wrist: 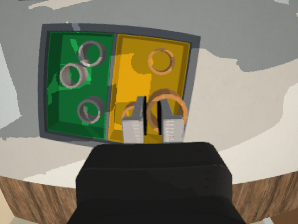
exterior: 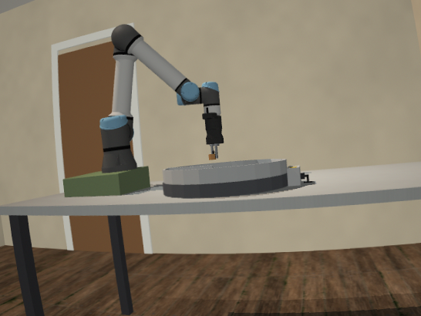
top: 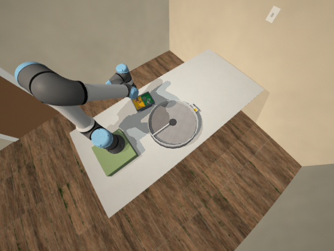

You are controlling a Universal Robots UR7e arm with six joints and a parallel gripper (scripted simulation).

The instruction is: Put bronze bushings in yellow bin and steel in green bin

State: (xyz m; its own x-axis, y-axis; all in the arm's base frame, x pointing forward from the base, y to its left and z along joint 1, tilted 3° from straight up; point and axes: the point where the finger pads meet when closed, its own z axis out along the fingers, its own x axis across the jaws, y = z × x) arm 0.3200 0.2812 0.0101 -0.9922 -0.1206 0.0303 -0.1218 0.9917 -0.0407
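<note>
The yellow bin lies 5 cm ahead of my hand and 9 cm below it. From my hand the other things lie so: grey turntable: 17 cm ahead, 34 cm to the right, 6 cm below.
</note>
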